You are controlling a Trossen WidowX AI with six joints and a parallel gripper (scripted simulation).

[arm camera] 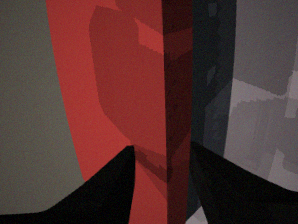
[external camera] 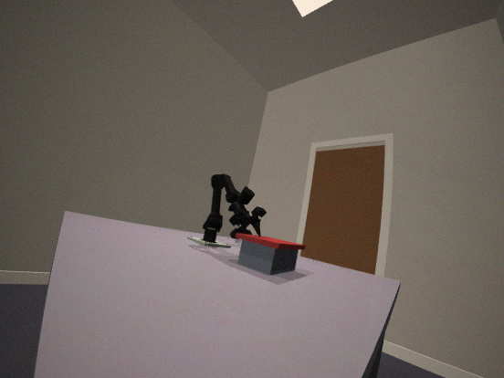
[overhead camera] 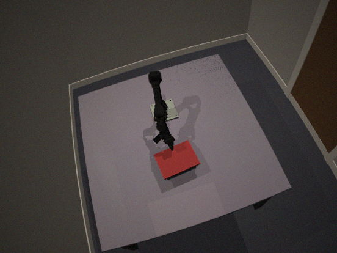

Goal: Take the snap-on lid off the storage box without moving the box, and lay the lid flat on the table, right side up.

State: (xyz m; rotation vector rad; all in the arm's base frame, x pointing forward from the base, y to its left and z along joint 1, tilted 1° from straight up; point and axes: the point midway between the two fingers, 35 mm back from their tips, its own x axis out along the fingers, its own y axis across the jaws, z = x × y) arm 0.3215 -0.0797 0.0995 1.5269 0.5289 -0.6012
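Now: the red lid 8 cm ahead of my gripper tip and 1 cm above it. From my gripper tip the other things lie so: grey storage box (7 cm ahead, 5 cm below).
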